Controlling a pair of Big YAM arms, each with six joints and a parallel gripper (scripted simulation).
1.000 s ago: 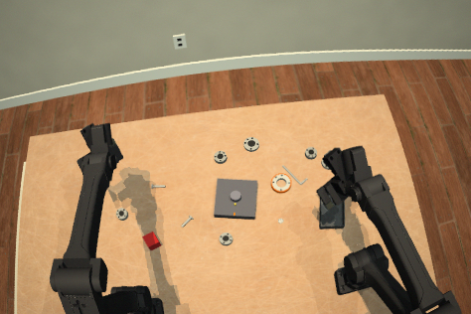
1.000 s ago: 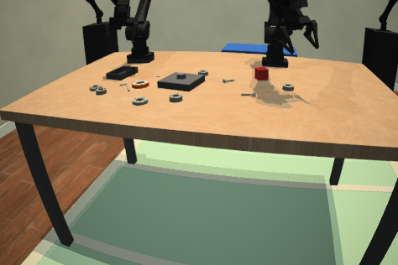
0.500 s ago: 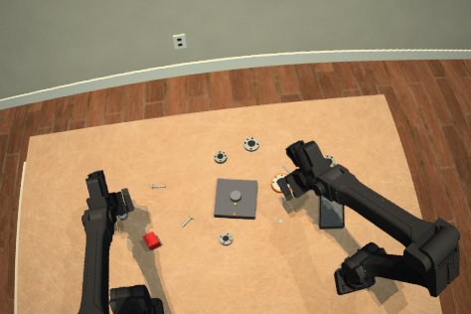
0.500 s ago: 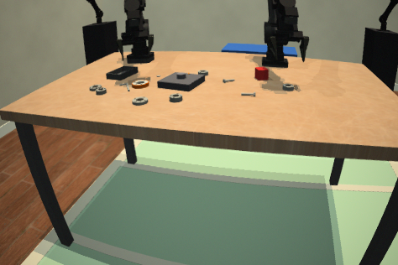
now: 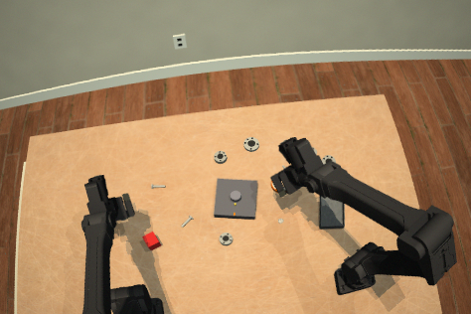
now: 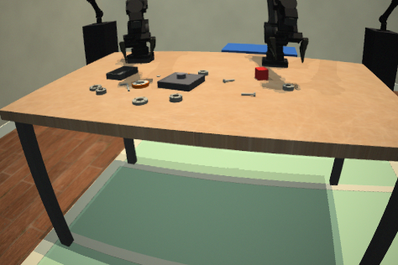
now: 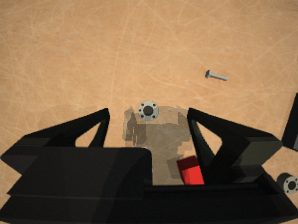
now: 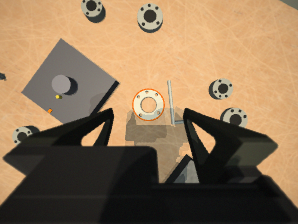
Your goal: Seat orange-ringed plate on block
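Right now my right hand is 20 mm short of the l-shaped key, 50 mm to the left of it and 90 mm above it. The rest, counted from my right hand: red cube: 130 mm behind, 430 mm to the left, 80 mm below; dark grey block: 40 mm behind, 160 mm to the left, 70 mm below; dark tray: 110 mm behind, 130 mm to the right, 90 mm below.
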